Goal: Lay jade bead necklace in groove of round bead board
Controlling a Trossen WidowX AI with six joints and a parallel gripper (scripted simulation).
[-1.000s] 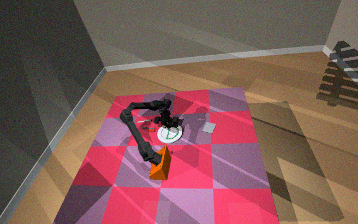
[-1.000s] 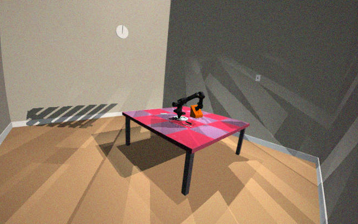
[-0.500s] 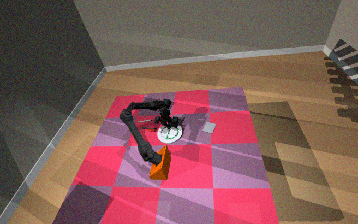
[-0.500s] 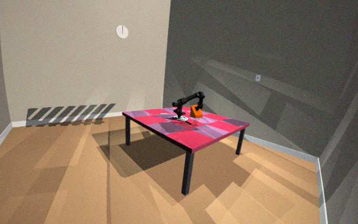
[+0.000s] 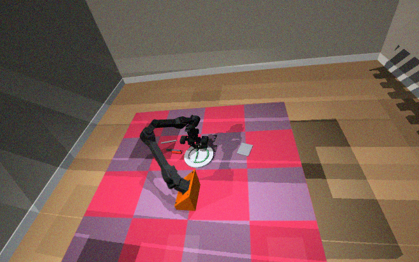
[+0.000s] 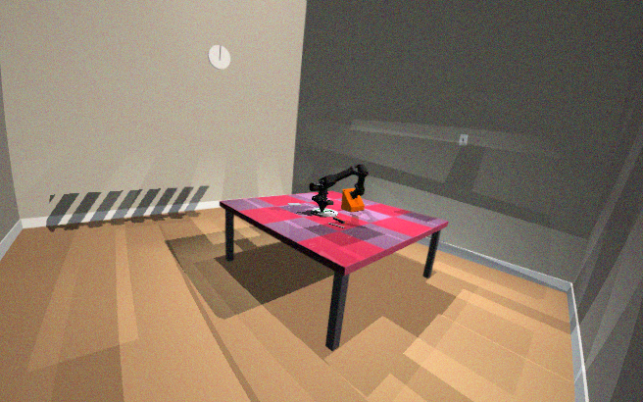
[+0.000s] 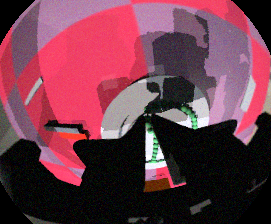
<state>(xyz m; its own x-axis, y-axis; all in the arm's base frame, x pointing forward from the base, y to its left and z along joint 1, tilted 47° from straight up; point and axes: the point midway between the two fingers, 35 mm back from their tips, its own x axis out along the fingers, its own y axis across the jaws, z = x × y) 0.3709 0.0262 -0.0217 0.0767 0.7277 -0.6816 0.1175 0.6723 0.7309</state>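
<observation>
My gripper tip is 5 cm past the round white bead board, 2 cm to the left of it and 1 cm above it. The rest, counted from my gripper tip: red-handled tool 16 cm to the left, 1 cm below; flat grey pad 2 cm behind, 33 cm to the right, 2 cm below; thin white rod 10 cm ahead, 23 cm to the left, 2 cm below.
</observation>
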